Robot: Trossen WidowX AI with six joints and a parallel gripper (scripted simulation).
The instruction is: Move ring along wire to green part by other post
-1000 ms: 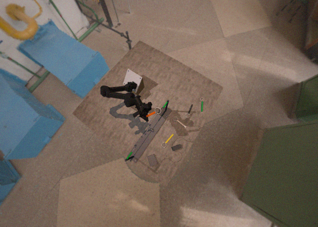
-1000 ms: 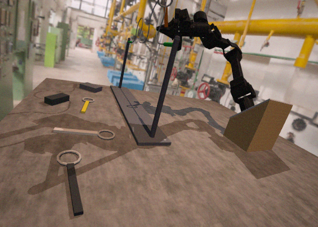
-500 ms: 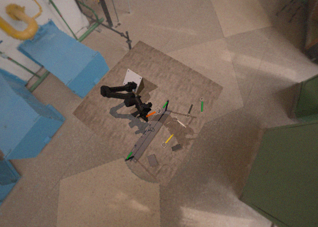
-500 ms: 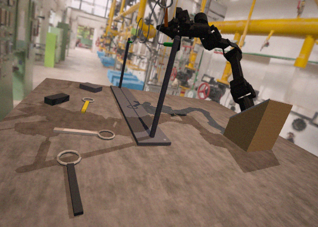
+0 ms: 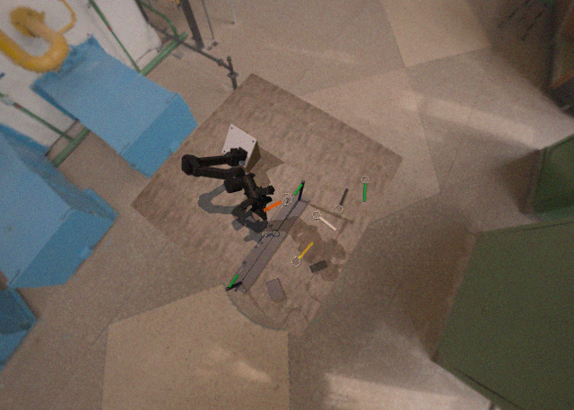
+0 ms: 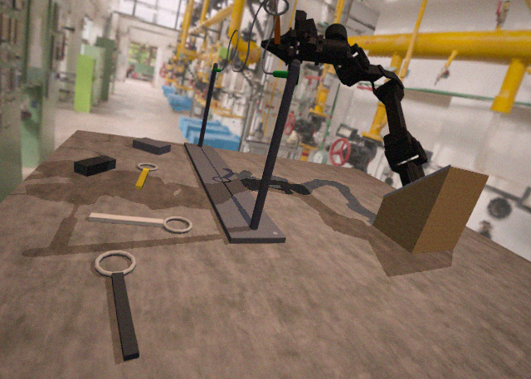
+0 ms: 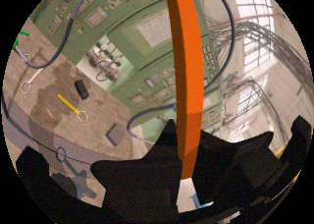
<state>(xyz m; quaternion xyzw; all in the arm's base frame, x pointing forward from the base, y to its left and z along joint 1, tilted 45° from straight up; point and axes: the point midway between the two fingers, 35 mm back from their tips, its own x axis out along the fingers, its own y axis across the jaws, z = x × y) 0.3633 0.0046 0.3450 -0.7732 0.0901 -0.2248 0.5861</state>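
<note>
Right now my gripper tip is 80 mm to the right of the orange-handled ring and 40 mm below it. Round my gripper tip: yellow-handled ring: 220 mm ahead, 10 mm to the right, 370 mm below; dark-handled ring: 250 mm ahead, 390 mm to the left, 370 mm below; cream-handled ring: 200 mm ahead, 240 mm to the left, 370 mm below.
</note>
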